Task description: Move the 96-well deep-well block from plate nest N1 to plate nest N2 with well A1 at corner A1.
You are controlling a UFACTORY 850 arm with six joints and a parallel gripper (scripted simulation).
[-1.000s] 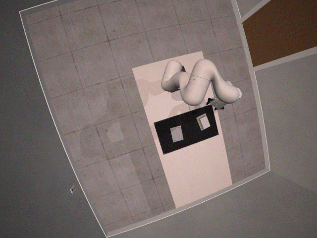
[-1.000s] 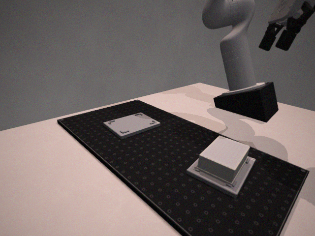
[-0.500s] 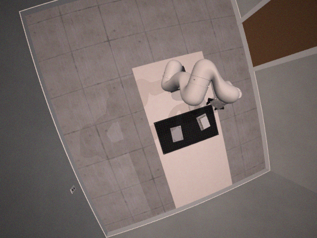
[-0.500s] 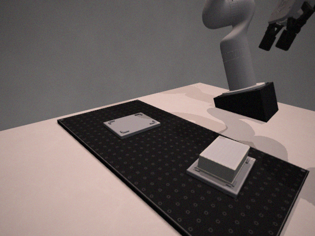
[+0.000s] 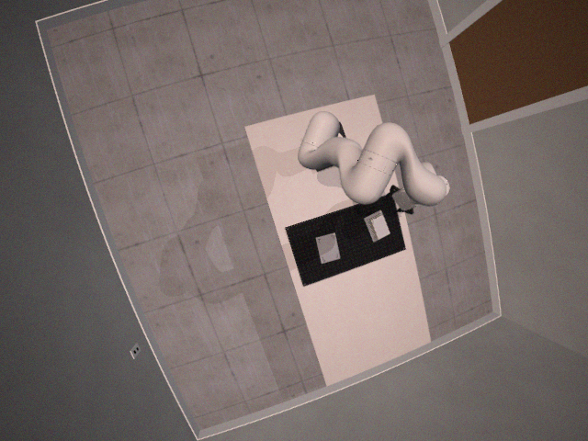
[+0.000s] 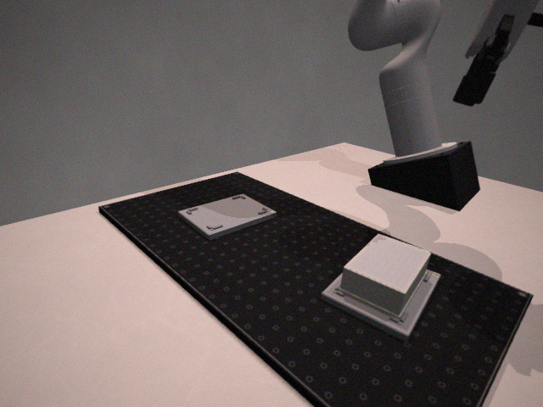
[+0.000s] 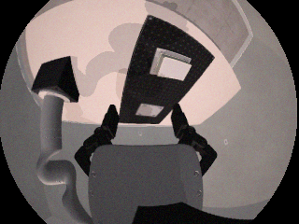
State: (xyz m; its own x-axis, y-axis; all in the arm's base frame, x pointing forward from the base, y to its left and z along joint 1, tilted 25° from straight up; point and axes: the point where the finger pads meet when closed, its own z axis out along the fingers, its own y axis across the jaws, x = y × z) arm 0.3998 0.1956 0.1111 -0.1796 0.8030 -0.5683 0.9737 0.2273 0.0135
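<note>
The deep-well block is 16 cm ahead of my hand, 2 cm to the right of it and 24 cm below it. The rest, counted from my hand: nest N2: 14 cm ahead, 35 cm to the right, 26 cm below; nest N1: 16 cm ahead, 2 cm to the right, 26 cm below.
</note>
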